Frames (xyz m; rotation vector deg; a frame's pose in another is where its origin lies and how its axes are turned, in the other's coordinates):
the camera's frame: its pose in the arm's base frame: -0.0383 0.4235 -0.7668 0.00 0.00 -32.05
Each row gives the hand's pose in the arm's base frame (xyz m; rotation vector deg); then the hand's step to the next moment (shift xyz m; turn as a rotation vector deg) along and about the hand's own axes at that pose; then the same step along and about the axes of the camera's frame.
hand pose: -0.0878 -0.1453 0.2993 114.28 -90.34 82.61
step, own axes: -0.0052 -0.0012 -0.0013 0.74 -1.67 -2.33
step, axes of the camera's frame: -0.0019 0.0042 -0.0030 -0.88 1.55 2.36
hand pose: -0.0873 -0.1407 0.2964 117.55 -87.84 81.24
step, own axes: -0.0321 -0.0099 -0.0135 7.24 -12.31 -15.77
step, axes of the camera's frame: -0.0168 0.0285 -0.0147 -4.77 10.11 18.10
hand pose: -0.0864 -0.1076 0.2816 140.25 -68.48 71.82
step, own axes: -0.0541 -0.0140 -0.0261 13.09 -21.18 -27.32
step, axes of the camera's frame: -0.0489 0.0318 -0.0200 -7.97 17.20 31.73
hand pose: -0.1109 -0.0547 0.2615 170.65 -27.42 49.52
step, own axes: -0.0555 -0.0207 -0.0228 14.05 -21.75 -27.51
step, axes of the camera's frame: -0.0627 0.0052 -0.0080 -7.41 17.89 32.44
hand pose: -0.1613 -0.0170 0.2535 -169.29 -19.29 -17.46
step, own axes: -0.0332 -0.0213 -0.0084 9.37 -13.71 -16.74
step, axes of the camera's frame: -0.0389 -0.0099 0.0036 -4.27 11.77 19.98
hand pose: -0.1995 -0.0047 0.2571 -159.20 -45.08 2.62
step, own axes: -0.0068 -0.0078 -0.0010 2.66 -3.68 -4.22
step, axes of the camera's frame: -0.0096 -0.0029 0.0027 -1.14 3.33 5.10
